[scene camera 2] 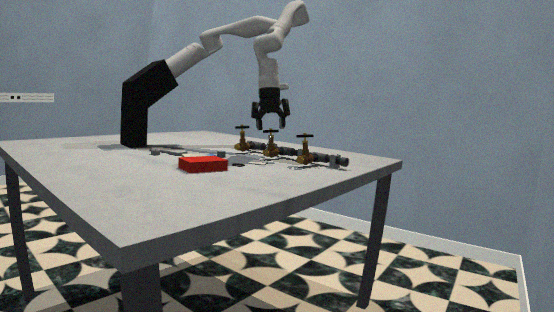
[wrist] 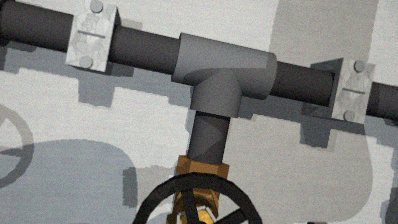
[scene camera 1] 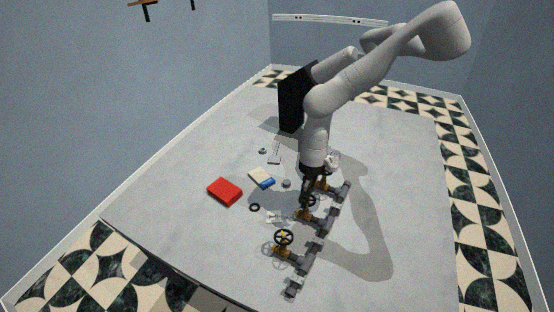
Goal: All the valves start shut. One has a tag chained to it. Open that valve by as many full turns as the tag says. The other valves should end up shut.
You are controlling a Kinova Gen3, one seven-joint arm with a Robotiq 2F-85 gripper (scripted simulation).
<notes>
In view: my gripper point(scene camera 2: 270, 129) and a red box point(scene camera 2: 200, 164).
The wrist view does not show the red box: it is out of frame.
</notes>
